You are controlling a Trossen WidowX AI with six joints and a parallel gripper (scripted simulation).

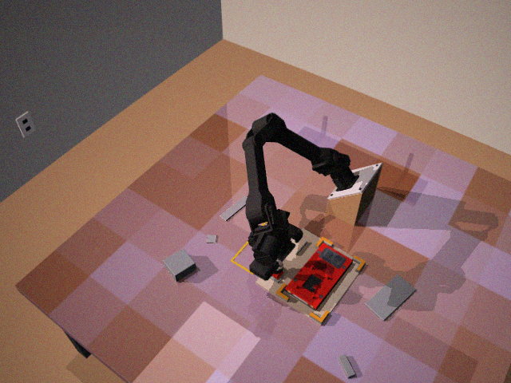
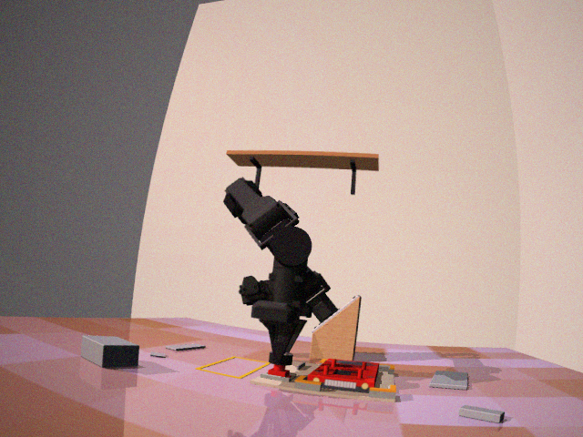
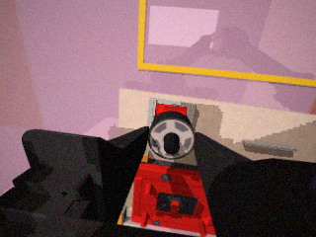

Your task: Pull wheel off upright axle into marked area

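My gripper tip is now right at the wheel. Round my gripper tip: axle: right at my gripper tip.
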